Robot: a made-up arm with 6 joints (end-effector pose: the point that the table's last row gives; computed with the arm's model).
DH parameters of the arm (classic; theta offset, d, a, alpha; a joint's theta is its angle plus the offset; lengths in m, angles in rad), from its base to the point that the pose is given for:
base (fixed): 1.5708 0.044 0 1.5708
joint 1: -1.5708 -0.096 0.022 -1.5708
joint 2: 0 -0.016 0.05 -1.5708
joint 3: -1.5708 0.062 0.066 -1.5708
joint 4: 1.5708 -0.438 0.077 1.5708
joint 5: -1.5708 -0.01 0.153 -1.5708
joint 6: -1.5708 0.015 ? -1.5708
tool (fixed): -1.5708 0.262 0 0
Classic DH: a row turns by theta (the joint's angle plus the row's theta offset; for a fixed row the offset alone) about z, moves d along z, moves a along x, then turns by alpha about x.
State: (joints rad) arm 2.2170 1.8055 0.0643 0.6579 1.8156 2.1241
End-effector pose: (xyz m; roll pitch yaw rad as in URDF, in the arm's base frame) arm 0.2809 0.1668 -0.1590 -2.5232 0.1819 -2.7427
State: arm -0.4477 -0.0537 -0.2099 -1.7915 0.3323 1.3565
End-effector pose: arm -0.0029 0.4290 0.6293 1.3618 0.5754 1.8113
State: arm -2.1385 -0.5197 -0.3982 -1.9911 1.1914 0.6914
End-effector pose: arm -0.5900 0.2807 -0.4382 3.1303 0.1888 -1.3356
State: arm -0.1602 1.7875 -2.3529 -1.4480 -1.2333 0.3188
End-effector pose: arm -0.7108 -0.2164 0.3117 1.6484 -0.1976 -2.0253
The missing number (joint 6, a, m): 0.109
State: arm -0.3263 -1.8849 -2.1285 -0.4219 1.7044 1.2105
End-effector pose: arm -0.0174 -0.1990 0.5694 0.6648 0.5565 2.0846
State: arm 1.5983 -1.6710 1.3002 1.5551 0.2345 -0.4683
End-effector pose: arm -0.3604 -0.1173 0.7332 -0.4948 0.5026 3.0437
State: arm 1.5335 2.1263 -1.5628 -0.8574 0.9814 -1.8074
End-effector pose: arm 0.1842 -0.0317 -0.3865 1.3061 -0.9516 1.2922
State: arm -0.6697 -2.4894 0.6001 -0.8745 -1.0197 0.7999
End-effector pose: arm -0.3632 -0.2319 -0.5411 -1.6857 0.6963 2.3813
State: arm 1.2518 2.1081 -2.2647 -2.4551 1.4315 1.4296
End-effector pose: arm 0.0331 -0.3335 -0.5752 -2.8507 -0.6259 0.6250
